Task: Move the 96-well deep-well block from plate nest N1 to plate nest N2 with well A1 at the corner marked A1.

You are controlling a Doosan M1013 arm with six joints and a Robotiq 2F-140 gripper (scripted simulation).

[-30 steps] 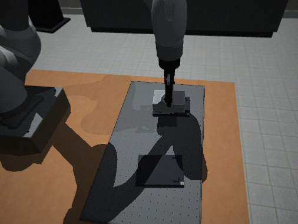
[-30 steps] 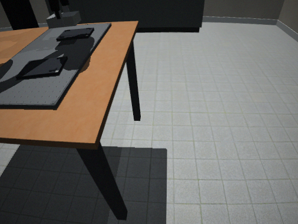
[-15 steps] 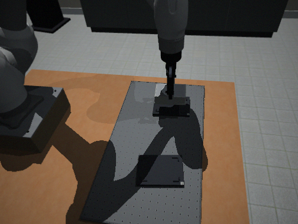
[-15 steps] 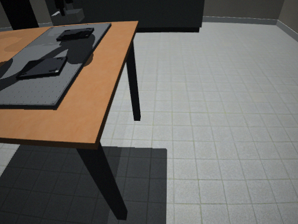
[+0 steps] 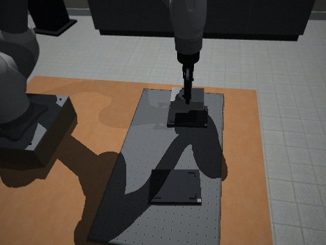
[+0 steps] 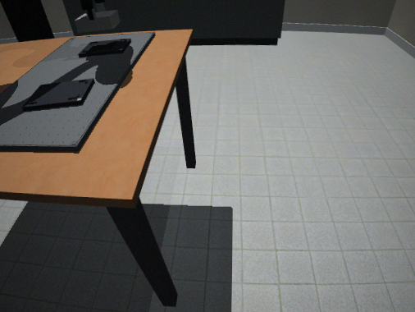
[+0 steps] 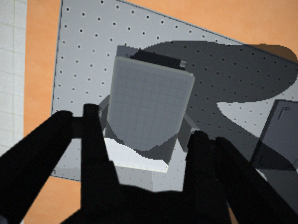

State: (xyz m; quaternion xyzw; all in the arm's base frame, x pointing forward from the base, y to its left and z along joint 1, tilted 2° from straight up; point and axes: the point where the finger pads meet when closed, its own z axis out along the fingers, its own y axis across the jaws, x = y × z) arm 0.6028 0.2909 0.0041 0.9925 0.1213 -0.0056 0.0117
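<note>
Right now the deep-well block is 10 mm below my hand. Round my hand: plate nest: 330 mm to the right, 100 mm below, 50 mm ahead.
</note>
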